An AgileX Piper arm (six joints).
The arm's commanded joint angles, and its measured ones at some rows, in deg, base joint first. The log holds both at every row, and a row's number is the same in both.
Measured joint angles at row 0: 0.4 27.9 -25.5 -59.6 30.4 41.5
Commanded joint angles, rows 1 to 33: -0.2 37.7 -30.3 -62.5 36.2 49.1; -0.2 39.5 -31.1 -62.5 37.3 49.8; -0.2 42.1 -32.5 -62.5 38.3 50.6; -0.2 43.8 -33.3 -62.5 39.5 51.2; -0.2 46.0 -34.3 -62.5 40.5 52.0; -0.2 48.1 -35.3 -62.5 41.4 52.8; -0.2 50.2 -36.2 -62.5 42.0 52.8; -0.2 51.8 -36.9 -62.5 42.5 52.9; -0.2 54.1 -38.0 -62.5 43.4 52.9; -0.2 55.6 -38.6 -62.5 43.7 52.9; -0.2 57.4 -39.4 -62.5 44.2 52.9; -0.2 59.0 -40.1 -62.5 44.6 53.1; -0.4 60.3 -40.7 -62.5 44.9 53.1; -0.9 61.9 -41.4 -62.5 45.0 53.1; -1.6 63.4 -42.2 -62.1 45.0 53.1; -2.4 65.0 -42.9 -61.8 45.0 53.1; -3.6 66.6 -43.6 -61.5 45.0 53.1; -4.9 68.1 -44.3 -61.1 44.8 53.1; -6.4 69.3 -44.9 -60.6 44.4 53.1; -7.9 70.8 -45.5 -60.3 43.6 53.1; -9.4 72.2 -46.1 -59.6 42.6 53.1; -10.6 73.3 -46.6 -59.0 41.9 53.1; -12.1 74.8 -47.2 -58.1 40.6 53.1; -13.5 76.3 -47.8 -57.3 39.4 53.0; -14.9 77.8 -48.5 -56.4 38.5 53.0; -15.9 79.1 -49.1 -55.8 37.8 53.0; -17.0 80.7 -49.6 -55.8 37.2 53.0; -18.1 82.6 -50.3 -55.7 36.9 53.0; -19.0 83.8 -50.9 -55.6 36.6 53.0; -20.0 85.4 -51.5 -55.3 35.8 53.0; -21.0 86.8 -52.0 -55.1 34.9 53.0; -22.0 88.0 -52.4 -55.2 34.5 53.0; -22.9 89.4 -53.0 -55.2 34.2 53.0
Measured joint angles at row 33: -19.5 84.5 -50.9 -55.5 36.4 52.9
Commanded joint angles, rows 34 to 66: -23.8 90.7 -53.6 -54.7 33.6 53.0; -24.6 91.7 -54.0 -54.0 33.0 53.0; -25.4 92.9 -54.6 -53.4 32.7 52.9; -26.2 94.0 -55.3 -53.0 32.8 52.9; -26.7 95.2 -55.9 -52.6 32.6 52.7; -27.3 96.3 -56.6 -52.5 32.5 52.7; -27.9 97.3 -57.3 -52.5 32.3 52.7; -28.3 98.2 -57.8 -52.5 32.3 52.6; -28.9 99.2 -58.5 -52.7 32.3 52.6; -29.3 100.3 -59.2 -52.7 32.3 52.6; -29.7 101.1 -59.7 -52.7 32.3 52.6; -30.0 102.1 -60.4 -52.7 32.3 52.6; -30.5 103.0 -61.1 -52.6 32.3 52.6; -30.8 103.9 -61.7 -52.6 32.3 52.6; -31.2 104.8 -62.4 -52.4 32.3 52.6; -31.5 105.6 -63.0 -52.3 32.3 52.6; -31.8 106.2 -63.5 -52.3 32.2 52.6; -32.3 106.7 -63.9 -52.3 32.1 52.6; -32.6 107.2 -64.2 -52.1 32.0 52.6; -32.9 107.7 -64.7 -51.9 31.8 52.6; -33.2 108.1 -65.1 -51.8 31.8 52.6; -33.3 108.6 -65.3 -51.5 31.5 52.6; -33.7 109.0 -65.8 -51.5 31.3 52.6; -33.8 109.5 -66.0 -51.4 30.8 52.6; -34.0 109.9 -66.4 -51.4 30.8 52.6; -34.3 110.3 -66.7 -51.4 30.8 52.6; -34.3 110.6 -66.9 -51.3 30.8 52.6; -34.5 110.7 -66.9 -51.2 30.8 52.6; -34.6 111.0 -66.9 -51.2 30.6 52.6; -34.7 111.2 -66.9 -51.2 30.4 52.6; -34.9 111.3 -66.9 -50.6 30.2 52.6; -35.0 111.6 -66.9 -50.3 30.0 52.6; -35.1 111.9 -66.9 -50.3 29.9 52.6
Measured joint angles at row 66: -34.4 111.1 -66.7 -51.0 30.6 52.8
